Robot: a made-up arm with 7 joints.
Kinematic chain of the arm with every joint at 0, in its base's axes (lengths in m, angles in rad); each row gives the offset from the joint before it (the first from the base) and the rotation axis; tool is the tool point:
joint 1: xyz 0 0 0.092 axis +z
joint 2: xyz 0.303 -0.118 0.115 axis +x
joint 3: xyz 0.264 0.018 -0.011 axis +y
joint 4: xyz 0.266 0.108 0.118 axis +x
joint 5: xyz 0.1 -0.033 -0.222 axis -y
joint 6: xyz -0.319 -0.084 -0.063 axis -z
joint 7: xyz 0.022 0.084 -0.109 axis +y
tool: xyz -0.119 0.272 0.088
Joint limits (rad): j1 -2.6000..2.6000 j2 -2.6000..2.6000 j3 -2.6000..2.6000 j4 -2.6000..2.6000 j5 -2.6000..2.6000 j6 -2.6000..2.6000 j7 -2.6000..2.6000
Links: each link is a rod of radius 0.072 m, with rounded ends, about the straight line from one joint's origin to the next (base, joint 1, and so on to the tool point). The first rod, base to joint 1, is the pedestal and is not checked.
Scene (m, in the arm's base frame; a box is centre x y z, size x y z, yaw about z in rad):
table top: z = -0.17
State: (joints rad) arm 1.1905 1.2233 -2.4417 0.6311 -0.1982 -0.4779 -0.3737
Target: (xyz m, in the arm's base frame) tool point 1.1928 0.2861 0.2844
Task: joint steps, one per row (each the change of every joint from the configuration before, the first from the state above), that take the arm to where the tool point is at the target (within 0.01 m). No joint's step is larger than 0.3 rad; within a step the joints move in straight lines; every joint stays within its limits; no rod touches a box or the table.
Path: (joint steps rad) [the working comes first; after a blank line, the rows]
Joints at the target: 1.1042 1.3396 -0.9106 0.7917 -2.3908 -1.0010 -0.1674
Straight joint move there: clear.

1: -0.0108 0.0145 0.1914 0.0201 -0.2741 -0.0654 0.0258
2: -0.0108 0.0146 0.1914 0.0201 -0.2741 -0.0654 0.0258
3: -0.0108 0.0145 0.1914 0.0200 -0.2740 -0.0654 0.0257
4: -0.0107 0.0146 0.1914 0.0201 -0.2741 -0.0653 0.0258
5: -0.0108 0.0145 0.1913 0.0201 -0.2741 -0.0654 0.0258
6: -0.0108 0.0146 0.1914 0.0201 -0.2741 -0.0654 0.0258
7: -0.0108 0.0145 0.1914 0.0200 -0.2740 -0.0654 0.0258
8: -0.0108 0.0145 0.1914 0.0201 -0.2741 -0.0654 0.0258

